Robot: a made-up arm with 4 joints.
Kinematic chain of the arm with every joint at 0, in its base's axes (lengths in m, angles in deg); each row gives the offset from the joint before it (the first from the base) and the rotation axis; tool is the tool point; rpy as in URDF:
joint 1: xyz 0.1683 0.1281 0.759 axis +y
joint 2: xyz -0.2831 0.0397 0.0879 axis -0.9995 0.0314 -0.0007
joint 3: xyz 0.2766 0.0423 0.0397 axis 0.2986 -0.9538 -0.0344
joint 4: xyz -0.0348 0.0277 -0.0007 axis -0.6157 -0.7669 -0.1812
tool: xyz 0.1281 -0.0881 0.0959 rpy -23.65 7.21 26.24
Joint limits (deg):
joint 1: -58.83..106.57
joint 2: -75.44..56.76
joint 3: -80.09..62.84
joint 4: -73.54..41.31
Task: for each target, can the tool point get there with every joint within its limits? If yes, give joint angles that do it. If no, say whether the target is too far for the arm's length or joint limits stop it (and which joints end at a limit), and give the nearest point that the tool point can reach.
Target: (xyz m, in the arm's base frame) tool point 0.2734 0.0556 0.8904
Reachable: yes | joints 5.44 -55.60 5.56 -10.70
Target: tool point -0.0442 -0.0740 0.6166
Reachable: no: joint limits stop it (at a limit: joint 1, joint 2, joint 4) | nearest point -0.0086 0.0163 0.7083 | short by 0.134 m
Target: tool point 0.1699 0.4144 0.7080
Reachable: no: joint limits stop it (at a limit: joint 1, joint 2, joint 4) | nearest point 0.2594 0.3476 0.6305 | short by 0.136 m
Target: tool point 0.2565 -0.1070 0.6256
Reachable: no: joint limits stop it (at a limit: joint 1, joint 2) | nearest point 0.2979 -0.0125 0.6639 | short by 0.110 m
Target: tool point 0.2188 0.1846 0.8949
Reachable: yes | joints -33.98 -50.44 5.06 -56.85
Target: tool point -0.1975 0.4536 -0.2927
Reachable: no: too far | nearest point 0.1621 0.2654 0.5945 | short by 0.976 m
